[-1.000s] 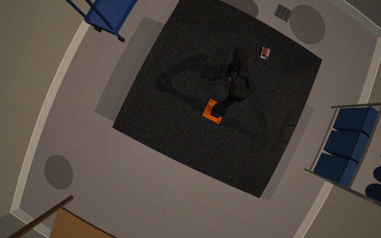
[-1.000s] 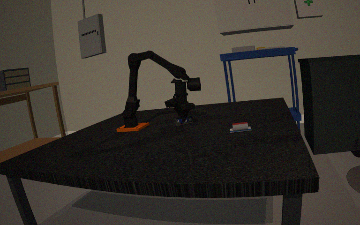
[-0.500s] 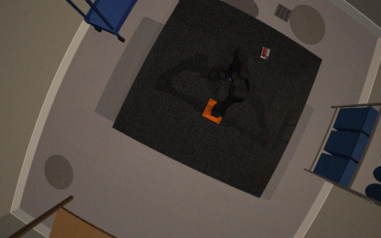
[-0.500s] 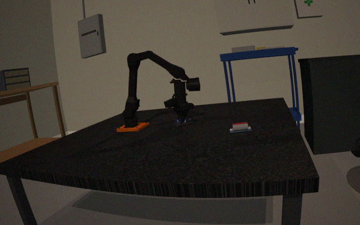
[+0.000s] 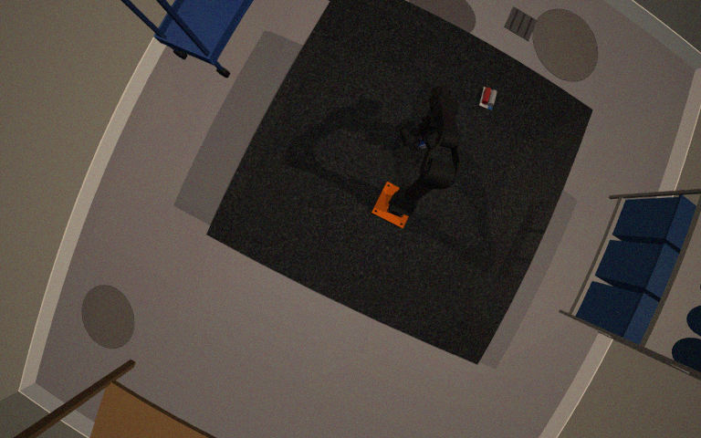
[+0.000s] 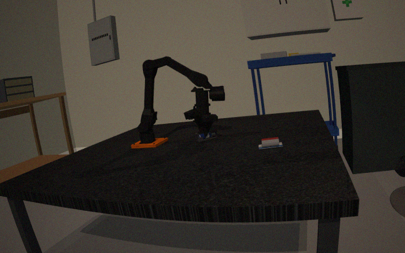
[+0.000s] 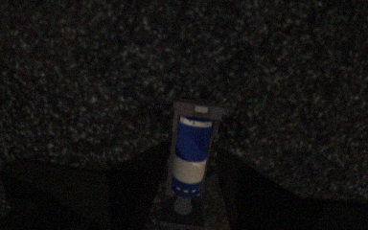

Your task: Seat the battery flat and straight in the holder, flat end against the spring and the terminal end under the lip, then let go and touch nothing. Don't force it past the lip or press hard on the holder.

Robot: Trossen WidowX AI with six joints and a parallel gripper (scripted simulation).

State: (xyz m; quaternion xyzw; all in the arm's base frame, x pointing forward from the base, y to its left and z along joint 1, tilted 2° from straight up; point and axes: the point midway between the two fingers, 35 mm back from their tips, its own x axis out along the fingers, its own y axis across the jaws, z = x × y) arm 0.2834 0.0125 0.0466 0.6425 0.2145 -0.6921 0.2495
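Now: the battery right at my gripper tip.
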